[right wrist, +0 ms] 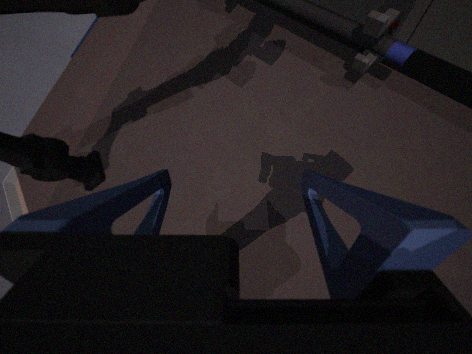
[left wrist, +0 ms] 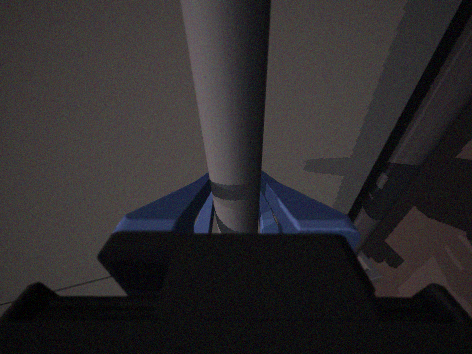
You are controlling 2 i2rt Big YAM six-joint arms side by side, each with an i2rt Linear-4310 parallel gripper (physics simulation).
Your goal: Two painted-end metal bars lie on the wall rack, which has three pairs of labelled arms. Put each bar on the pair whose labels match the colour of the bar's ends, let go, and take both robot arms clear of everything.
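Frame: origin at the left arm's base, x ahead, y left, z up, level; metres.
Where they show: left gripper, fingertip midpoint: (left wrist: 236, 176); right gripper, fingertip midpoint: (right wrist: 235, 176); left arm's base, origin of the base link: (right wrist: 94, 171).
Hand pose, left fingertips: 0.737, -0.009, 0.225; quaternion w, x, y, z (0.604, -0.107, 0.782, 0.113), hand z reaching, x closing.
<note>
Each offset is from my left fingertips to the centre of the thing, as dx, dy, dz. "*": to the spot under its first point. Level surfaces: height alone.
A thick grey metal bar {-0.009, -0.040, +0.005} (left wrist: 227, 90) runs from the top edge of the left wrist view down between the fingers of my left gripper (left wrist: 236, 176). The gripper is shut on it, with a blue finger against each side. The bar's painted ends do not show in this view. My right gripper (right wrist: 235, 176) is open, and its fingers stand wide apart with no bar between them. At the upper right of the right wrist view, a dark rod {+0.003, -0.040, -0.148} (right wrist: 320, 17) with a blue band {* +0.063, -0.273, -0.138} (right wrist: 400, 52) passes by small pale brackets {* +0.025, -0.251, -0.145} (right wrist: 365, 62). I cannot tell whether it is a bar or part of the rack.
A long dark rail-like shape (left wrist: 432, 102) slants down the right side of the left wrist view, beside shadows. In the right wrist view, a brownish surface {dz -0.225} (right wrist: 200, 130) carries arm-shaped shadows. A black jointed part (right wrist: 45, 157) is at the left, near a pale panel (right wrist: 40, 60).
</note>
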